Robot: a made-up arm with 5 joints.
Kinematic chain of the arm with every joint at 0, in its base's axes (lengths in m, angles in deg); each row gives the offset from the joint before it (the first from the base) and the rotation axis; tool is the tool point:
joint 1: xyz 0 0 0.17 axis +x
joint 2: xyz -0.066 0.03 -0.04 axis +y
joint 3: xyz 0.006 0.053 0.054 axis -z
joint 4: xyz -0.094 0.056 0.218 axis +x
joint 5: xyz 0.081 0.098 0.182 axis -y
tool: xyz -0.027 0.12 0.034
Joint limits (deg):
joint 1: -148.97..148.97
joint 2: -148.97..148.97
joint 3: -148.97..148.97
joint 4: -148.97..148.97
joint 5: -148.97..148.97
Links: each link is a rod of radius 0.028 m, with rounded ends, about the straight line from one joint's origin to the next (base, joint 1, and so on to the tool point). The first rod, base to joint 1, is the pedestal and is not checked.
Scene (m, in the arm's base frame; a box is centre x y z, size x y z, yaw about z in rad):
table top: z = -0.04
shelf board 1: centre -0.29 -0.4 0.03 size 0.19 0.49 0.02 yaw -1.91
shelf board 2: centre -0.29 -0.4 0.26 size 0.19 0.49 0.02 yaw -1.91
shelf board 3: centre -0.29 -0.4 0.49 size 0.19 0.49 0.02 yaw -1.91
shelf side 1: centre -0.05 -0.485 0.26 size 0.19 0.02 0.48 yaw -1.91
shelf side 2: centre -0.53 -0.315 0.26 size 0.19 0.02 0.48 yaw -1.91
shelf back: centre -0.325 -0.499 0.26 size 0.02 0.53 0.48 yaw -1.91
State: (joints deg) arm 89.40 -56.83 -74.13 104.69 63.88
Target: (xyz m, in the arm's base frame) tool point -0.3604 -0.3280 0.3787
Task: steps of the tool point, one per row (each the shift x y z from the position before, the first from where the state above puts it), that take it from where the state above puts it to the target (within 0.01 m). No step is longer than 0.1 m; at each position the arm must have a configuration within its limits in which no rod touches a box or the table.
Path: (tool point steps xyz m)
1: 0.0085 0.0472 0.0027
2: 0.0172 0.0496 -0.0004
3: 0.0262 0.0503 -0.0022
4: -0.0085 -0.0279 0.0659
5: -0.0043 -0.0050 0.0765
6: -0.0006 0.0204 0.0786
7: -0.0212 -0.0465 0.0109
8: -0.0160 -0.0459 0.0002
9: -0.0107 -0.0435 -0.0111

